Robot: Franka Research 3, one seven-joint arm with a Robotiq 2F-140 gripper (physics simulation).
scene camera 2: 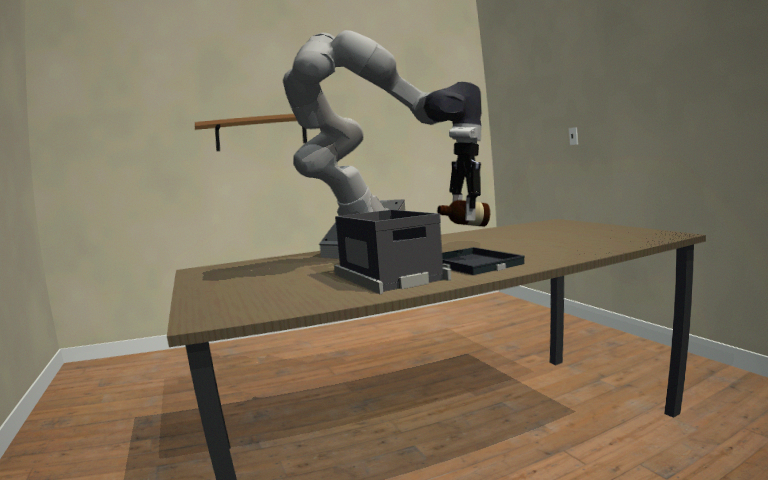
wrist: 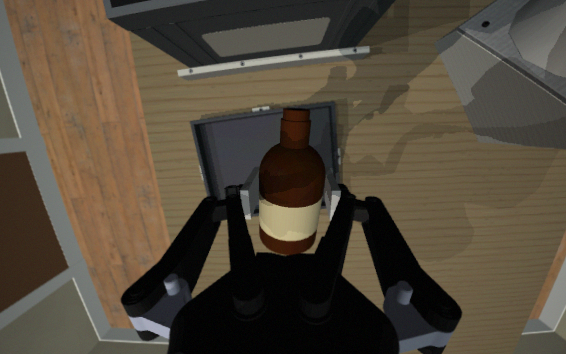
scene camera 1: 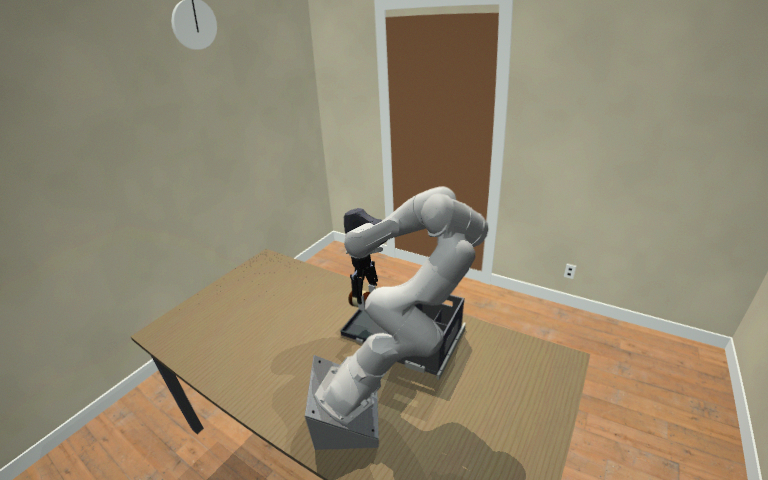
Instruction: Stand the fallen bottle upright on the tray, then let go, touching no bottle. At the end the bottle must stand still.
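The brown bottle with a cream label [scene camera 1: 351, 297] [scene camera 2: 459, 212] [wrist: 291, 175] is in my gripper [scene camera 1: 364, 294] [scene camera 2: 464, 210] [wrist: 291, 177], which is shut on its body from both sides and points down. The bottle lies nearly level in the air, its neck towards the crate side. In the wrist view the neck points up the picture and the base is near the palm. The low dark tray [scene camera 1: 359, 324] [scene camera 2: 481, 260] [wrist: 235, 145] lies on the table below, with a gap between it and the bottle. Part of the tray is hidden by the arm in the first scene view.
A tall dark crate [scene camera 1: 451, 333] [scene camera 2: 410, 254] [wrist: 185, 37] stands beside the tray, with pale strips along its foot. The arm's metal base [scene camera 1: 342, 433] [wrist: 500, 100] stands on the wooden table [scene camera 1: 237, 322] [scene camera 2: 271, 300]. A wall shelf [scene camera 2: 243, 121] is behind the arm.
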